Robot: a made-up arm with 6 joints.
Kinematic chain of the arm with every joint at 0, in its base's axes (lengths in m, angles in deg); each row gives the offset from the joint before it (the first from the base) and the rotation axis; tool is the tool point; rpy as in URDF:
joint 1: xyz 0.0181 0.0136 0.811 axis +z
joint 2: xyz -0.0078 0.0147 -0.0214 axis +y
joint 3: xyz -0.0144 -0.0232 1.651 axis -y
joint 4: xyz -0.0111 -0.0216 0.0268 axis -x
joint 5: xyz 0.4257 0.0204 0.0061 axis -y
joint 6: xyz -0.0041 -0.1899 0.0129 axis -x
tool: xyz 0.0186 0.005 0.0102 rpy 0 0 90
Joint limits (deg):
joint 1: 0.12..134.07
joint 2: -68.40..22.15
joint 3: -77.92..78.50
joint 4: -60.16..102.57
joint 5: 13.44..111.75
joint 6: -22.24..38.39
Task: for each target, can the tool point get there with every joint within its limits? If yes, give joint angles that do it. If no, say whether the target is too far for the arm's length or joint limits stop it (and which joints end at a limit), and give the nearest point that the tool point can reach.
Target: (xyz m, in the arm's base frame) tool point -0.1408 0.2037 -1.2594
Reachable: no: joint limits stop it (at a limit: joint 1, joint 2, joint 3, joint 4, joint 5, joint 6) | nearest point -1.1296 -0.1315 1.2123 | short by 2.683 m
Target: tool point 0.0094 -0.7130 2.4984
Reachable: yes | joints 79.06 -34.38 -0.18 44.61 78.06 1.96
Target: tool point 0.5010 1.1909 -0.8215
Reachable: no: joint limits stop it (at a limit: joint 2, joint 3, joint 5, joint 6) | nearest point 0.2928 0.6833 1.8729 | short by 2.750 m
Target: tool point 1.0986 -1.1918 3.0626
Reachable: no: too far | nearest point 0.8411 -0.9045 2.5182 | short by 0.667 m
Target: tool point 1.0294 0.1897 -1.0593
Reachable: no: joint limits stop it (at a limit: joint 1, joint 2, joint 3, joint 4, joint 5, joint 6) | nearest point 0.9191 -0.7119 1.2123 | short by 2.446 m
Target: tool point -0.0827 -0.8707 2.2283
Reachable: yes | joints 72.46 -45.06 4.82 -41.71 28.38 25.13
